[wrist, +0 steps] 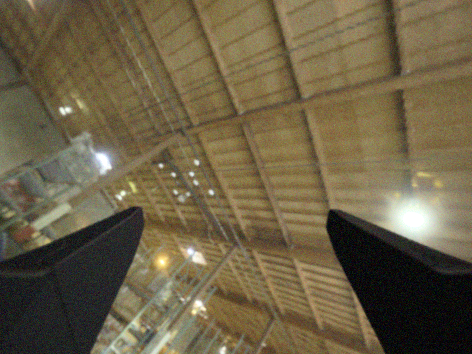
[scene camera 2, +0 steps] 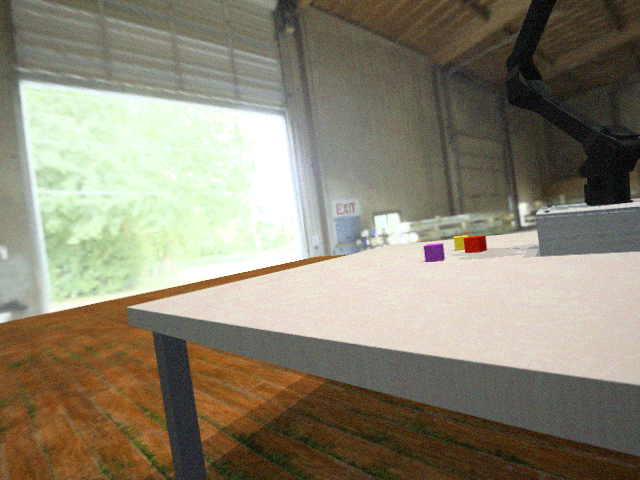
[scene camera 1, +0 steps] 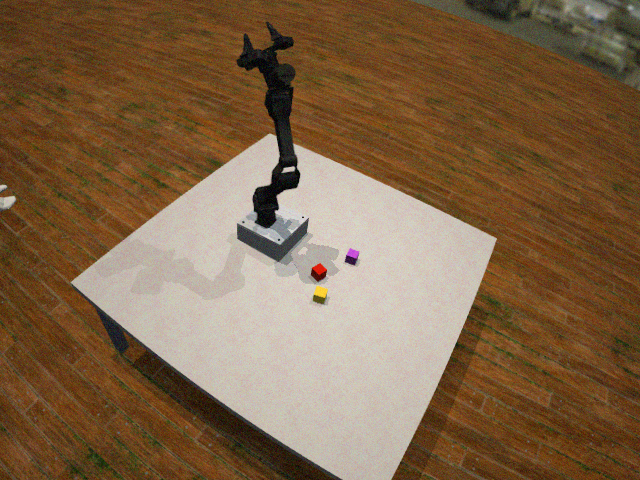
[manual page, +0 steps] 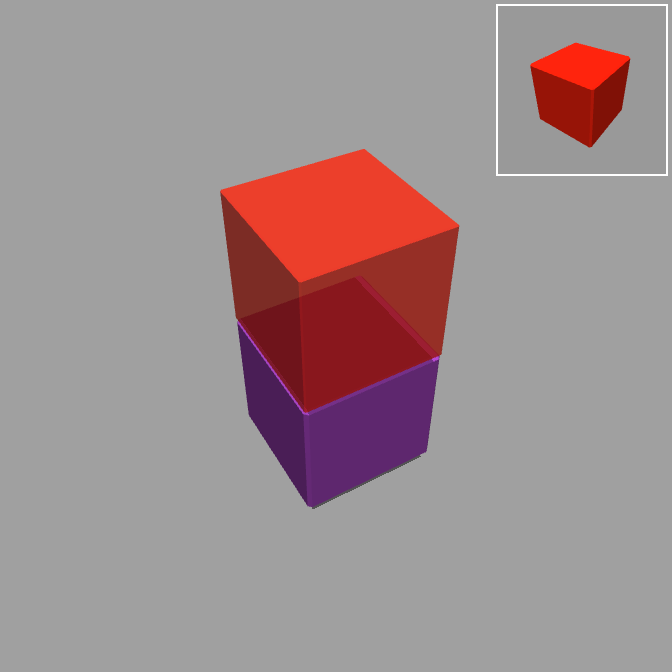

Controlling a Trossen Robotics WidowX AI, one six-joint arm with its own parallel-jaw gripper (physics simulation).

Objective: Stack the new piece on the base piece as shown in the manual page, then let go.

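Places are measured from the arm's base along level axes (x right, y ahead, z up), in millimetres.
Pixels of known places: gripper, fingertip midpoint: [wrist: 237,217] [scene camera 1: 255,27]; arm's base, link origin: [scene camera 2: 608,203] [scene camera 1: 265,221].
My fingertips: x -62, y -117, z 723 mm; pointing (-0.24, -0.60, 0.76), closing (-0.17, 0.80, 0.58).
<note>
Ahead of a thing's pixels: the offset from my fingertips to its top centre. Level surfaces: height alone.
A red cube @[dz -769, dx +124, dy +392 mm] [scene camera 1: 318,272] [scene camera 2: 475,243] lies on the table between the other two cubes and the arm's base. A yellow cube @[dz -769, dx +215, dy +445 mm] [scene camera 1: 320,295] [scene camera 2: 459,242] lies close to it, with a small gap in scene camera 1; the red cube partly hides it in scene camera 2. A purple cube @[dz -769, dx -18, dy +467 mm] [scene camera 1: 352,256] [scene camera 2: 433,252] lies apart from both. All three rest flat on the table. Which is the base piece and which the new piece, I cannot tell. My gripper [scene camera 1: 257,29] [wrist: 237,217] is open and empty, pointing up high above the table; it is outside scene camera 2's view.
The arm stands on a grey base block [scene camera 1: 258,243] [scene camera 2: 584,232] on the pale table @[dz -810 mm] [scene camera 1: 330,387] [scene camera 2: 361,310], beside the cubes. The table's edges drop to a wooden floor. The wrist view shows the ceiling beams. A white shoe shows at the left edge of scene camera 1.
</note>
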